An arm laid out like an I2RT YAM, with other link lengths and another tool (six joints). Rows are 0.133 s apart.
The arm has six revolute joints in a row. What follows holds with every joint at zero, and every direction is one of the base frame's. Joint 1 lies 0.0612 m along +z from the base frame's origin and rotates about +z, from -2.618 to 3.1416 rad. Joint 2 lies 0.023 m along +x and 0.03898 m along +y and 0.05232 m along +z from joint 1 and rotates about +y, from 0 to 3.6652 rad. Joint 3 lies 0.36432 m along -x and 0.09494 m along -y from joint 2 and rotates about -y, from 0 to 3.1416 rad. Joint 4 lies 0.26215 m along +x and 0.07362 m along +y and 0.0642 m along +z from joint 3 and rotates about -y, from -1.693 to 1.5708 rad. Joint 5 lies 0.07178 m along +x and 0.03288 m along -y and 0.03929 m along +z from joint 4 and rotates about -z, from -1.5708 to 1.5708 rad. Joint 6 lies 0.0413 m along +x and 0.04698 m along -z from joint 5 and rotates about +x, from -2.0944 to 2.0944 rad. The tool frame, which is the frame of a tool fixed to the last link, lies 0.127 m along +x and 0.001 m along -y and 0.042 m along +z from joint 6; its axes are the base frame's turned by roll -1.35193, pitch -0.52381 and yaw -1.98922 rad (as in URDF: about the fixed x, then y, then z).
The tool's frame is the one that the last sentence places.
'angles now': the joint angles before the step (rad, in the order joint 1, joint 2, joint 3, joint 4, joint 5, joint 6). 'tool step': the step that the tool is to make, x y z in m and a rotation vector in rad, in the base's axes. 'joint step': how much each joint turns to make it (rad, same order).
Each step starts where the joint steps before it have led.
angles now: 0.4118 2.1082 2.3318 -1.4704 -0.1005 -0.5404
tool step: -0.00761 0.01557 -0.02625 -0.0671 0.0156 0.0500
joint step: 0.0450 0.0039 -0.0754 0.0353 0.0504 -0.0210
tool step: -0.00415 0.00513 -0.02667 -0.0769 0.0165 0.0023
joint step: 0.0328 0.0076 -0.0688 0.0269 0.0666 0.0141
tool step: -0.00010 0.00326 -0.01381 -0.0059 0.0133 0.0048
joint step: 0.0050 0.0042 -0.0416 0.0313 -0.0010 0.0004
